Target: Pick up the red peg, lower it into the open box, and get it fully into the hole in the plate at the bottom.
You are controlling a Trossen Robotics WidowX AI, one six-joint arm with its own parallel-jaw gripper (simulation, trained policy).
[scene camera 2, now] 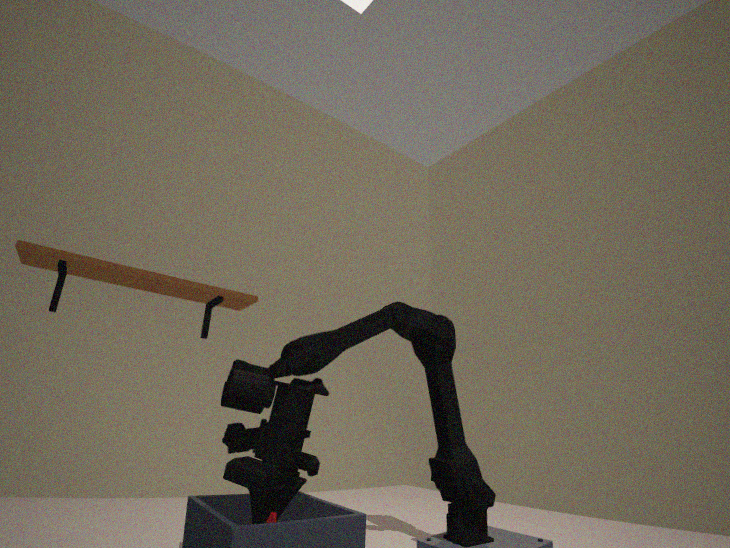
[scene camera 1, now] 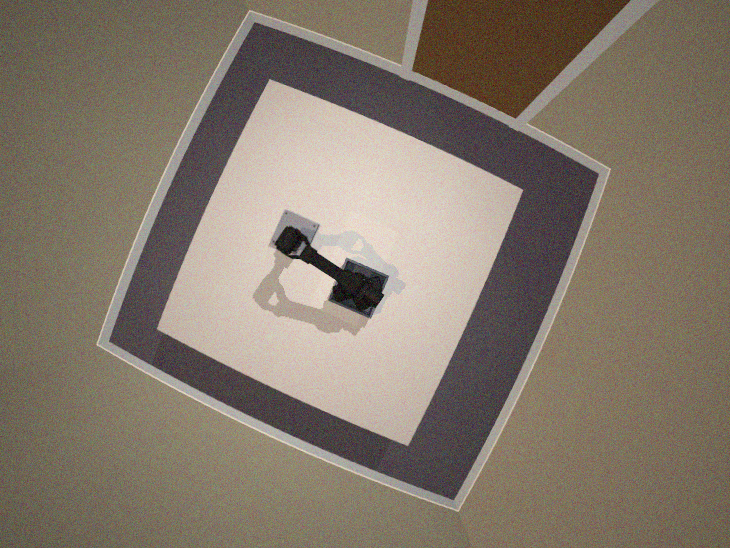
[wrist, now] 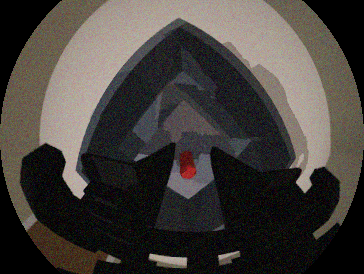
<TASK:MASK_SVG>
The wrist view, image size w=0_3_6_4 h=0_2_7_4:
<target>my gripper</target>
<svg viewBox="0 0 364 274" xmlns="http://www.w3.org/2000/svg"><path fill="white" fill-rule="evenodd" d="M56 267L56 269L60 271L61 274L74 274L72 271L62 270L60 267ZM21 161L21 190L33 215L46 229L92 253L101 250L121 259L120 263L97 261L93 274L303 274L340 229L336 222L319 239L312 235L329 221L340 202L340 181L324 166L311 173L311 189L303 193L295 183L302 169L258 172L213 146L211 170L225 230L197 233L154 229L173 168L175 142L133 164L82 153L81 164L90 180L82 198L74 197L62 178L66 161L56 146L45 142ZM149 254L186 258L187 269L155 266L157 262L150 261ZM243 251L243 257L231 259L228 265L219 265L218 255Z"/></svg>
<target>plate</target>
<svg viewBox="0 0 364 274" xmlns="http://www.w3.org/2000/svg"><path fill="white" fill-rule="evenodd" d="M182 100L181 104L174 109L174 112L169 114L166 120L159 125L157 132L146 142L145 148L139 150L138 156L134 158L134 161L141 161L142 158L149 156L149 154L158 152L163 146L175 142L173 168L171 168L167 186L170 186L171 189L181 195L185 195L189 199L197 194L203 186L214 180L213 170L211 170L213 166L211 166L210 158L213 146L225 150L231 157L238 156L239 153L236 153L236 150L227 144L227 141L219 134L218 130L214 129L197 110L191 108L185 100ZM183 152L193 154L195 168L197 168L193 178L183 178L179 174L181 153Z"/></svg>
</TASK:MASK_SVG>
